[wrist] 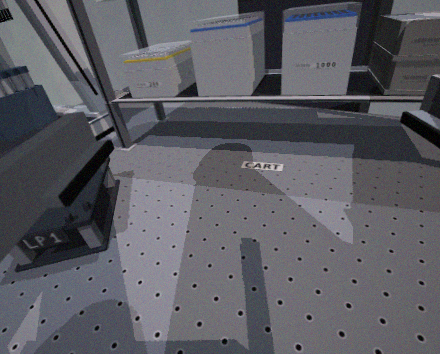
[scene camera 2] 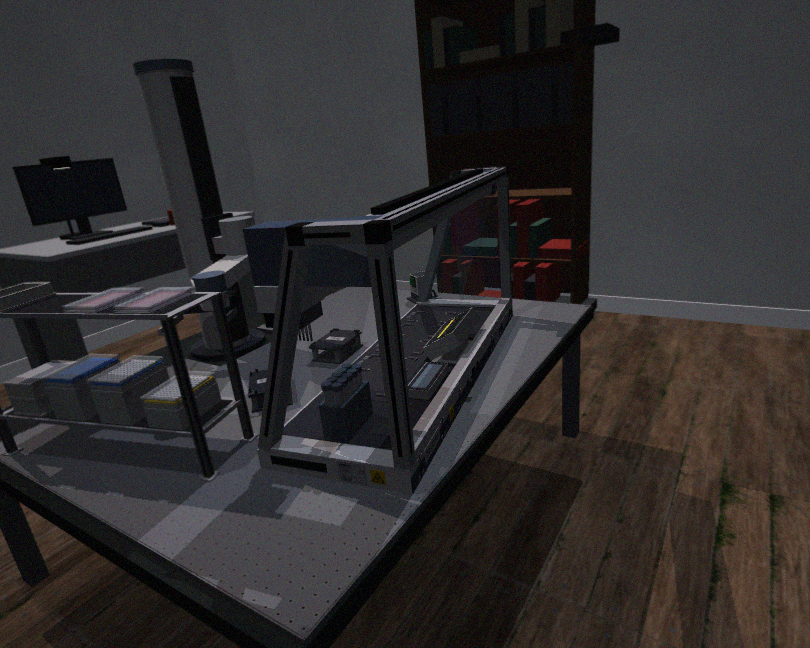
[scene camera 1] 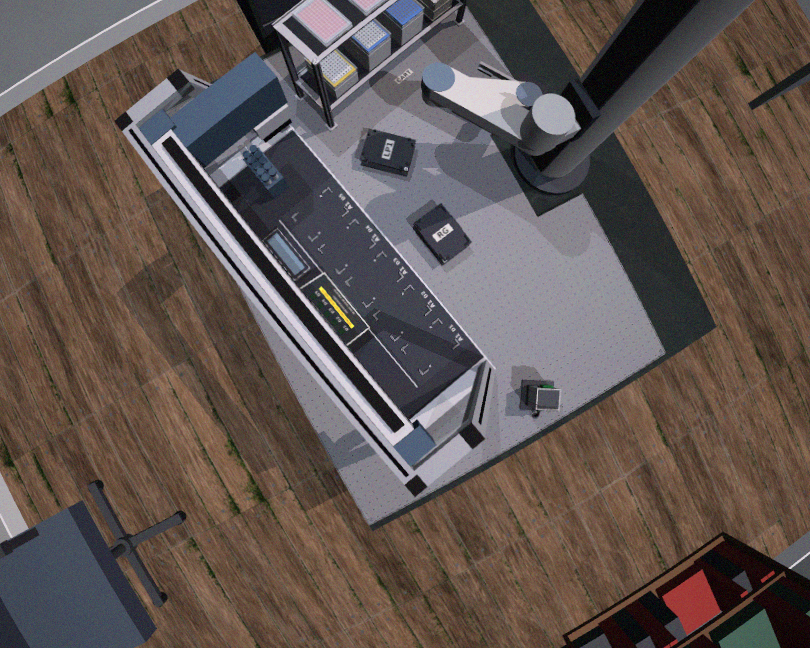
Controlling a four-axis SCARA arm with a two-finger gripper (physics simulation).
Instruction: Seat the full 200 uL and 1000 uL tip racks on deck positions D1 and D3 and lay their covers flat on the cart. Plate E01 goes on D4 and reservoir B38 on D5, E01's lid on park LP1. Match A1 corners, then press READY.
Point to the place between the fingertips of my gripper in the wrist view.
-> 250,113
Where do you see a tube rack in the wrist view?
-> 33,109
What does my gripper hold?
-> Nothing.
